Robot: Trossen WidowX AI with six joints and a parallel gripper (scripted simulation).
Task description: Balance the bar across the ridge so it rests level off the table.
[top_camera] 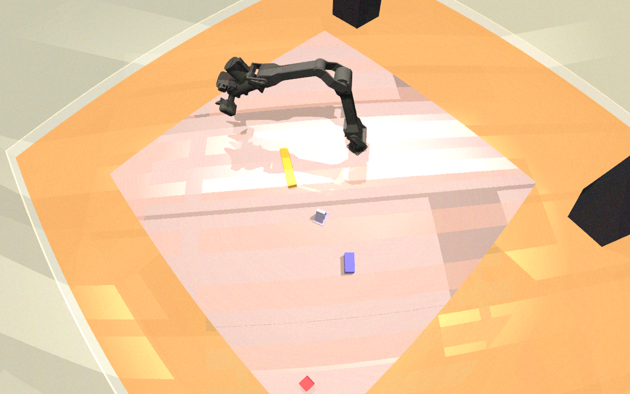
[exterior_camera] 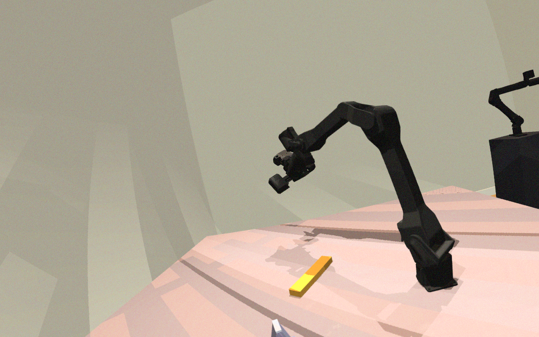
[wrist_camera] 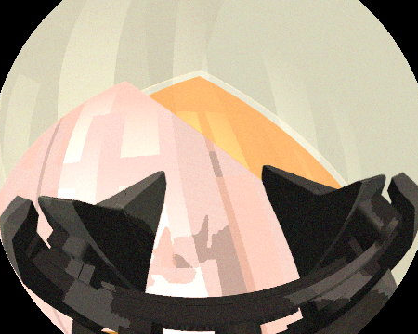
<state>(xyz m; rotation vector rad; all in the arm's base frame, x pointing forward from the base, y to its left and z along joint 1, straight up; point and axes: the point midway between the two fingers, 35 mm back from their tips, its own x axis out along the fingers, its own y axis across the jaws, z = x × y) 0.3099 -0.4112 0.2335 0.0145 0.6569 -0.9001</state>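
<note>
My gripper tip is now 320 mm to the right of the orange bar, 210 mm above it and 60 mm past it. Round my gripper tip: small red block (940 mm to the left, 410 mm ahead, 200 mm below); purple block (750 mm to the left, 200 mm below, 50 mm ahead).
</note>
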